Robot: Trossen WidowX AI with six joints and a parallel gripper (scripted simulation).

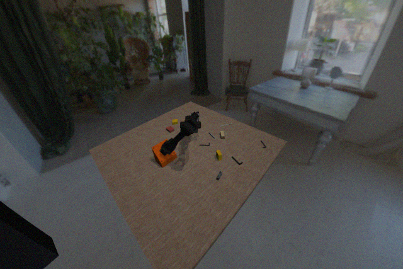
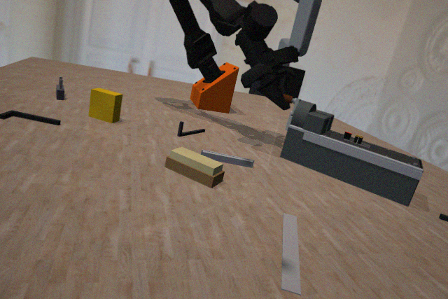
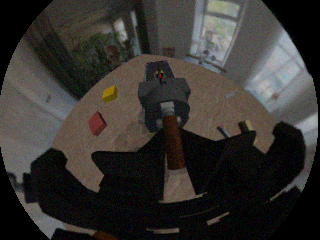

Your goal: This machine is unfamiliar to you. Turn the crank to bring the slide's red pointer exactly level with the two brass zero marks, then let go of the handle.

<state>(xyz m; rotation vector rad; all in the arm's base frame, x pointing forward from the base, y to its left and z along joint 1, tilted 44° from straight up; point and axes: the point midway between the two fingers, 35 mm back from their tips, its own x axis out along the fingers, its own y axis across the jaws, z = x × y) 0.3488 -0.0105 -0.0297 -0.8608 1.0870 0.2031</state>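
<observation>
Right now the brown crank handle is 20 mm behind my gripper tip, 20 mm above it and 10 mm to the right of it. The rest, counted from my gripper tip: red pointer: 120 mm ahead, 80 mm to the left, 10 mm below; red block: 240 mm to the left, 90 mm below, 70 mm behind; grey bar: 170 mm to the right, 90 mm below, 80 mm ahead.
</observation>
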